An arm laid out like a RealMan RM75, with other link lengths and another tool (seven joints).
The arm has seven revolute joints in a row. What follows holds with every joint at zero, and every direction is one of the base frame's. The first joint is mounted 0.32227 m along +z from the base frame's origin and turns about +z. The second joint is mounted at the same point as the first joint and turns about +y. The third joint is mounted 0.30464 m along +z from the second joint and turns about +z. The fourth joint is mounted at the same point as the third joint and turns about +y. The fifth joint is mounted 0.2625 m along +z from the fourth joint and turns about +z. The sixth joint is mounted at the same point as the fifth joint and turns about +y. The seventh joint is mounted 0.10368 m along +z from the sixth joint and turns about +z. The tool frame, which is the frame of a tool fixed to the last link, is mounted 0.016 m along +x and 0.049 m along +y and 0.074 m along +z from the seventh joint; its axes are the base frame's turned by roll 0, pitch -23.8 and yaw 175.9 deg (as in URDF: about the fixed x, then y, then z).
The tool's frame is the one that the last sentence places.
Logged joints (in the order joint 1, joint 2, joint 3, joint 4, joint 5, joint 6, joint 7), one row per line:
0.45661, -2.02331, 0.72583, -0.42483, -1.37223, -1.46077, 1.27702
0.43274, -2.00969, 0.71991, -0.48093, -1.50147, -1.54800, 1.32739
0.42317, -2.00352, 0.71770, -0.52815, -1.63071, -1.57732, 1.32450
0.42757, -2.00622, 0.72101, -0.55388, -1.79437, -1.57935, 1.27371
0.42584, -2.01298, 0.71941, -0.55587, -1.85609, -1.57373, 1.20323
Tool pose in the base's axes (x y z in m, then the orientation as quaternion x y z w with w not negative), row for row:
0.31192, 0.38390, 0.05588, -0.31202, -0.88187, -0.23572, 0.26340
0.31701, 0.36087, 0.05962, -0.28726, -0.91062, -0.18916, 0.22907
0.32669, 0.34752, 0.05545, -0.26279, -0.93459, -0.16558, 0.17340
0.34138, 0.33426, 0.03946, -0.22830, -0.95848, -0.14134, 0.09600
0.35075, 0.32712, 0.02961, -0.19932, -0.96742, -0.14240, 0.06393
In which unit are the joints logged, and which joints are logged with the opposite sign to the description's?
The joints are logged in radians. Opposite sign: joint 2, joint 3.
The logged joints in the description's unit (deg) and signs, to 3 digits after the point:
26.162, 115.927, -41.587, -24.341, -78.623, -83.696, 73.168
24.794, 115.147, -41.248, -27.555, -86.028, -88.694, 76.054
24.246, 114.793, -41.121, -30.261, -93.433, -90.374, 75.888
24.498, 114.948, -41.311, -31.735, -102.810, -90.490, 72.978
24.399, 115.335, -41.219, -31.849, -106.346, -90.168, 68.940

